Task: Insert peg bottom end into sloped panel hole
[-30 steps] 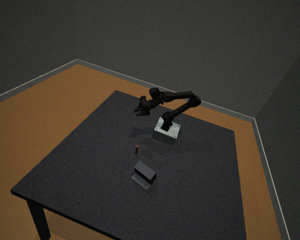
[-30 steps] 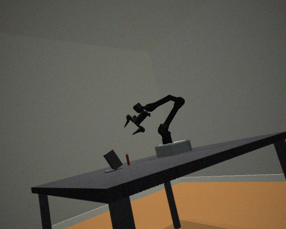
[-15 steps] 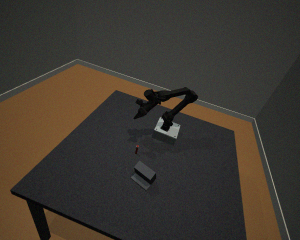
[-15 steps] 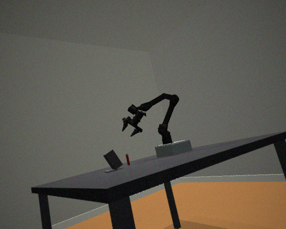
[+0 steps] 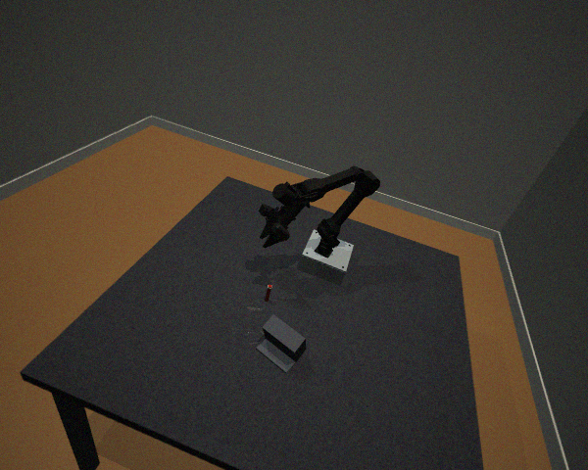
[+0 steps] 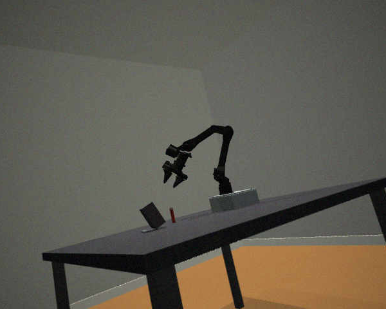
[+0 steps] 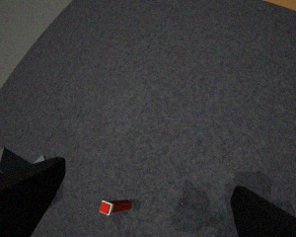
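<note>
My gripper tip is now 50 mm short of the red square peg, 90 mm to the right of it and 150 mm above it. From my gripper tip the other things lie so: flat foot plate 230 mm ahead, 230 mm to the left, 210 mm below; sloped panel 210 mm ahead, 230 mm to the left, 140 mm below.
</note>
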